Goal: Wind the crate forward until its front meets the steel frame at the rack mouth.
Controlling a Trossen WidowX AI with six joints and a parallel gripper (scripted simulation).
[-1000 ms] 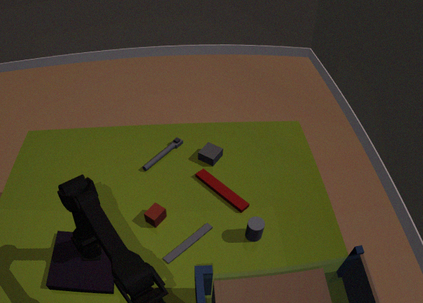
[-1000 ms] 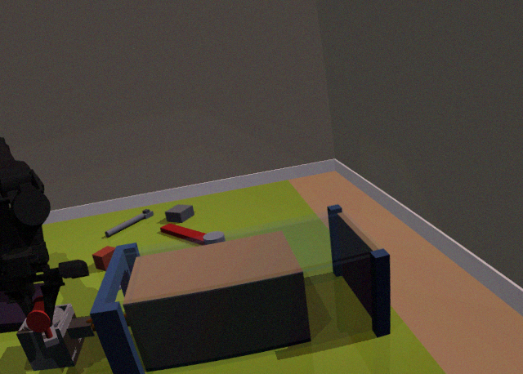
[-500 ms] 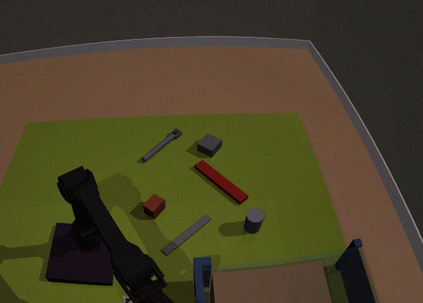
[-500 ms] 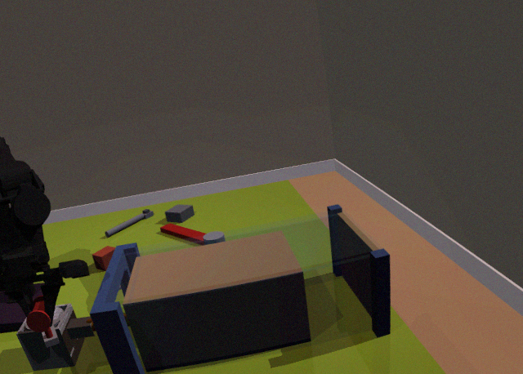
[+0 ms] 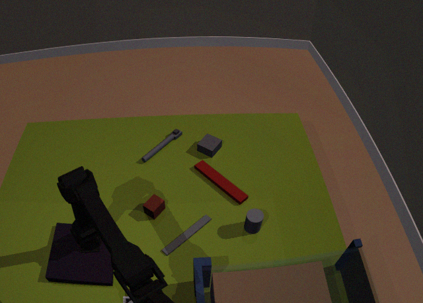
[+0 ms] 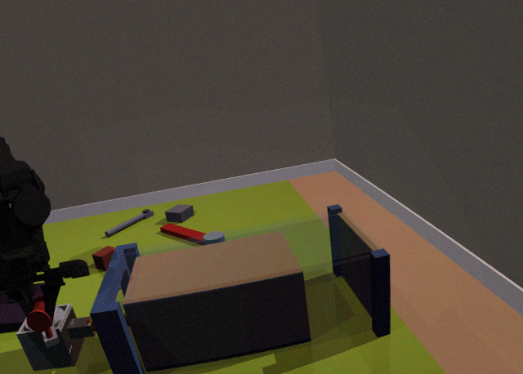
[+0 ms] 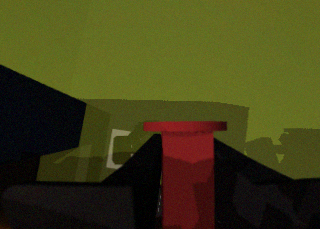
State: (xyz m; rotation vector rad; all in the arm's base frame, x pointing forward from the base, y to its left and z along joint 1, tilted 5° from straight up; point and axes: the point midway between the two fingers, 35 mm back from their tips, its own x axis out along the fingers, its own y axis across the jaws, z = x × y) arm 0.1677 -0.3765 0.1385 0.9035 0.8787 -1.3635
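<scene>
The red crank grip is 20 mm to the left of my gripper tip. From my gripper tip the other things lie so: winch handle (10 mm behind, 50 mm to the left, 30 mm below); blue steel frame (120 mm ahead, 90 mm to the left, 30 mm below); grey winch (50 mm behind, 100 mm to the left, 100 mm below).
</scene>
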